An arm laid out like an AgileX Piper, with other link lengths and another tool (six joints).
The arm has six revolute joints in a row. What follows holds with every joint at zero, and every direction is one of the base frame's.
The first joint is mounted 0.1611 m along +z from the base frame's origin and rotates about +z.
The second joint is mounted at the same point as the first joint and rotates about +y.
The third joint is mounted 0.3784 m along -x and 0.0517 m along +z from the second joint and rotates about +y.
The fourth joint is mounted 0.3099 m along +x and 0.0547 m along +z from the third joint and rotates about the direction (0.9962, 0, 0.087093).
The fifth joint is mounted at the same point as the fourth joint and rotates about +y.
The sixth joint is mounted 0.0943 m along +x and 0.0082 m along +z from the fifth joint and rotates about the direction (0.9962, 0, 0.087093).
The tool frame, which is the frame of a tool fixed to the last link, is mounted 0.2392 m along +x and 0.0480 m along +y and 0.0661 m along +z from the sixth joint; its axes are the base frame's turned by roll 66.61, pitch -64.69 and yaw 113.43 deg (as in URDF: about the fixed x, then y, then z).
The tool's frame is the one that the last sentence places.
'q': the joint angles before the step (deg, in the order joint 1, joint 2, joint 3, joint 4, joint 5, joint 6). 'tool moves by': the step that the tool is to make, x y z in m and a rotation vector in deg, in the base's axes. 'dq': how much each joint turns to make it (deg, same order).
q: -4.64, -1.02, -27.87, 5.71, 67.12, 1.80
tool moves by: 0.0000, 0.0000, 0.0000, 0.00, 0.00, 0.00
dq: 0.00, 0.00, 0.00, 0.00, 0.00, 0.00
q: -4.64, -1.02, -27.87, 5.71, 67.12, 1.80
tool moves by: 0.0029, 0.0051, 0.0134, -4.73, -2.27, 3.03
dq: 0.00, 0.75, -0.86, 0.27, -2.01, -5.77
